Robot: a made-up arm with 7 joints. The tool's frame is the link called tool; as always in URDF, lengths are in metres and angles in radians. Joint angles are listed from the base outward.
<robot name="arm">
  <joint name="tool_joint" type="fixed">
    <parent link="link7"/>
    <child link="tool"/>
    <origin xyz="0 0 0" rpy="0 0 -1.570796"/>
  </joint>
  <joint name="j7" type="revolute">
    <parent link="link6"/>
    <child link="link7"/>
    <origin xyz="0.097 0 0" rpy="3.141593 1.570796 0"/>
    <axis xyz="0 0 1"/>
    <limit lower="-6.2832" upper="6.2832"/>
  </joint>
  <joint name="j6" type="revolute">
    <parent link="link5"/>
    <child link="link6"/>
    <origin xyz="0 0 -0.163" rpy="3.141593 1.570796 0"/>
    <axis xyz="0 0 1"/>
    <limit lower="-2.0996" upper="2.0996"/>
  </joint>
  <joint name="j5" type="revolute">
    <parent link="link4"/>
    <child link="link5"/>
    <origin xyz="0.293 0 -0.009" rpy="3.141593 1.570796 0"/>
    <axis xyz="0 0 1"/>
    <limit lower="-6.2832" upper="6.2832"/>
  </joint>
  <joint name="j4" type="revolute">
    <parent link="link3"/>
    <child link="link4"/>
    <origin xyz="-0.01 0 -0.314" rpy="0 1.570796 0"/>
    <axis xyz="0 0 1"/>
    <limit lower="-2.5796" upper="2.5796"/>
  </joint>
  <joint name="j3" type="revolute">
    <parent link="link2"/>
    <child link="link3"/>
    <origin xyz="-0.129 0 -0.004" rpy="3.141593 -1.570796 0"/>
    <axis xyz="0 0 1"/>
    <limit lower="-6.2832" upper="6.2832"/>
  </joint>
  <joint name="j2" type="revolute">
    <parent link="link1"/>
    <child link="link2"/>
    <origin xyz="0.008 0 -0.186" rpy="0 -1.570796 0"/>
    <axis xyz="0 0 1"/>
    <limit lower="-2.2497" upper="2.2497"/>
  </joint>
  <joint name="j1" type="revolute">
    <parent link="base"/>
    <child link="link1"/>
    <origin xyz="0 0 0.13" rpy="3.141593 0 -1.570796"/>
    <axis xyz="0 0 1"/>
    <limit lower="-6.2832" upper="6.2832"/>
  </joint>
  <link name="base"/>
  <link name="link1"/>
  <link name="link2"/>
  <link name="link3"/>
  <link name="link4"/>
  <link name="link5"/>
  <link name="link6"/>
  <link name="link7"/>
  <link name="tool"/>
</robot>
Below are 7 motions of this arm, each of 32 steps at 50 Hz.
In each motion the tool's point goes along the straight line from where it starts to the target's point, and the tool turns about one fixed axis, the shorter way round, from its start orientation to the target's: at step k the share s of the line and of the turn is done. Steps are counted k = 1, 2, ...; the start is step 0. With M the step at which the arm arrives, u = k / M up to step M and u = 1 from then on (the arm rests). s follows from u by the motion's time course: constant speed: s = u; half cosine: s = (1 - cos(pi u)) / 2; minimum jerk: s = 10 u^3 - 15 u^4 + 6 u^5.
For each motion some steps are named. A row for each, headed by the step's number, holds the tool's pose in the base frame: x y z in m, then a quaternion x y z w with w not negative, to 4 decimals.
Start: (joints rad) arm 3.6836 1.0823 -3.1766 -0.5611 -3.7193 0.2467 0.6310
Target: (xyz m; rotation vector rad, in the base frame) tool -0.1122 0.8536 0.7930 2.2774 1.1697 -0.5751
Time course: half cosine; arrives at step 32
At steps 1, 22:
1: -0.8175 0.4584 0.4661 0.1148 0.5939 -0.1511 0.7819
22: -0.2693 0.7656 0.7202 0.7236 0.5096 -0.2142 0.4134

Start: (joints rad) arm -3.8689 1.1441 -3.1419 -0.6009 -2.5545 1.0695 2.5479
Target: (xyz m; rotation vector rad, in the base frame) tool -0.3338 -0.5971 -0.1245 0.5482 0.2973 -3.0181
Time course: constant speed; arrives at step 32
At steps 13, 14, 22, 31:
13: -0.5444 -0.5746 0.1528 -0.1024 0.1136 -0.9822 0.1094
14: -0.5333 -0.5758 0.1382 -0.0876 0.1129 -0.9841 0.1053
22: -0.4446 -0.5853 0.0214 0.0307 0.1066 -0.9912 0.0725
31: -0.3449 -0.5959 -0.1099 0.1632 0.0975 -0.9812 0.0342

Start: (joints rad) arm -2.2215 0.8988 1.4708 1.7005 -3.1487 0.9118 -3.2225
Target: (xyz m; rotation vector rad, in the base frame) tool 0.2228 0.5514 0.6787 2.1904 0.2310 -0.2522
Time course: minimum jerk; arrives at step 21
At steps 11, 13, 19, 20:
11: 0.2110 0.5828 0.6302 0.8556 0.1326 -0.1631 0.4730
13: 0.2154 0.5710 0.6483 0.8670 0.1180 -0.1403 0.4633
19: 0.2226 0.5519 0.6779 0.8839 0.0939 -0.1028 0.4465
20: 0.2228 0.5515 0.6786 0.8842 0.0933 -0.1020 0.4461

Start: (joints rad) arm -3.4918 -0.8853 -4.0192 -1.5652 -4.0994 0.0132 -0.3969
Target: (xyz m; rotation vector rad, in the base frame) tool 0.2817 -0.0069 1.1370 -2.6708 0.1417 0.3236
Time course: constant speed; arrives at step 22
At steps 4, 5, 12, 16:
4: 0.2714 -0.2921 0.9100 -0.7951 0.3848 0.1956 0.4261
5: 0.2720 -0.2762 0.9226 -0.8090 0.3676 0.1921 0.4165
12: 0.2760 -0.1653 1.0109 -0.8925 0.2420 0.1645 0.3432
16: 0.2783 -0.1020 1.0613 -0.9288 0.1668 0.1466 0.2967

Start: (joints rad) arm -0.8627 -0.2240 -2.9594 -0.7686 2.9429 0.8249 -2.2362
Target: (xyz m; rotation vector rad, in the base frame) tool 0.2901 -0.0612 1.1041 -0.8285 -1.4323 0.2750
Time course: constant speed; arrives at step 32
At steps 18, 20, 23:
18: 0.2469 0.0268 1.1276 -0.2033 -0.7280 0.2765 0.5935
20: 0.2531 0.0143 1.1243 -0.2278 -0.7175 0.2553 0.6067
23: 0.2623 -0.0046 1.1192 -0.2640 -0.7000 0.2229 0.6250

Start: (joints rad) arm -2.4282 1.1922 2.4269 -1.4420 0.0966 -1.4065 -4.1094
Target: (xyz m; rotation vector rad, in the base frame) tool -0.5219 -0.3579 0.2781 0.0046 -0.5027 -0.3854
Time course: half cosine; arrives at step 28
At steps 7, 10, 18, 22, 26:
7: -0.5800 0.0334 0.1570 -0.1267 -0.3934 -0.4114 0.8124
10: -0.5707 -0.0293 0.1763 -0.1067 -0.3724 -0.3783 0.8407
18: -0.5412 -0.2281 0.2379 -0.0412 -0.2994 -0.2666 0.9152
22: -0.5293 -0.3079 0.2626 -0.0145 -0.2677 -0.2195 0.9381
26: -0.5228 -0.3522 0.2763 0.0003 -0.2495 -0.1930 0.9489

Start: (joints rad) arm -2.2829 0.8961 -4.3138 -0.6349 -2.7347 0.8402 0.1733
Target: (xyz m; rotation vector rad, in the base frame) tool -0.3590 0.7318 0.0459 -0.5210 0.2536 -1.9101
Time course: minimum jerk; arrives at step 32
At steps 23, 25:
23: -0.4095 0.6786 0.1388 -0.2151 0.1806 -0.7322 0.6205
25: -0.3856 0.7037 0.0948 -0.2176 0.1460 -0.7679 0.5845

